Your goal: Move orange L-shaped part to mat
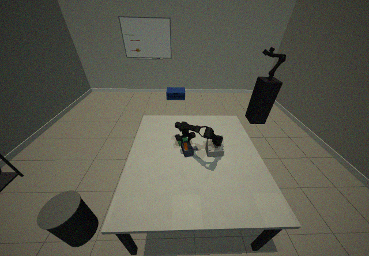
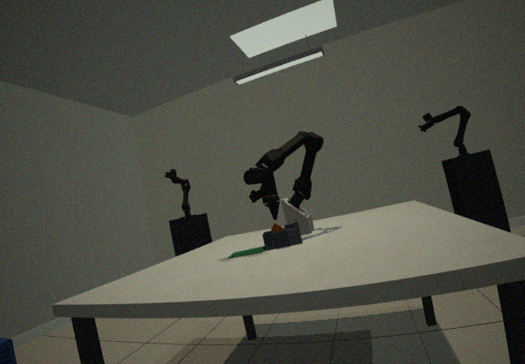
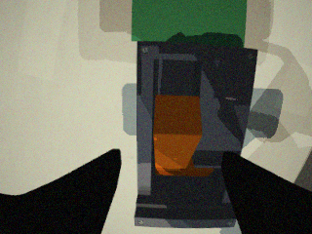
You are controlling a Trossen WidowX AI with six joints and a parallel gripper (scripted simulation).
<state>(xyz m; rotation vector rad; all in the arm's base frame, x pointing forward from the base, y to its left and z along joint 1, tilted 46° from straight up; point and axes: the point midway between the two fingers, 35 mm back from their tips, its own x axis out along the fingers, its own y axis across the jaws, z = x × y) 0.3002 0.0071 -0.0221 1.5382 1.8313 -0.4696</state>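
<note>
The orange L-shaped part is 30 mm behind my gripper tip, 30 mm to the left of it and 70 mm below it. The rest, counted from my gripper tip: green mat (20 mm ahead, 140 mm to the right, 130 mm below); then dark grey tray (20 mm behind, 10 mm to the left, 130 mm below).
</note>
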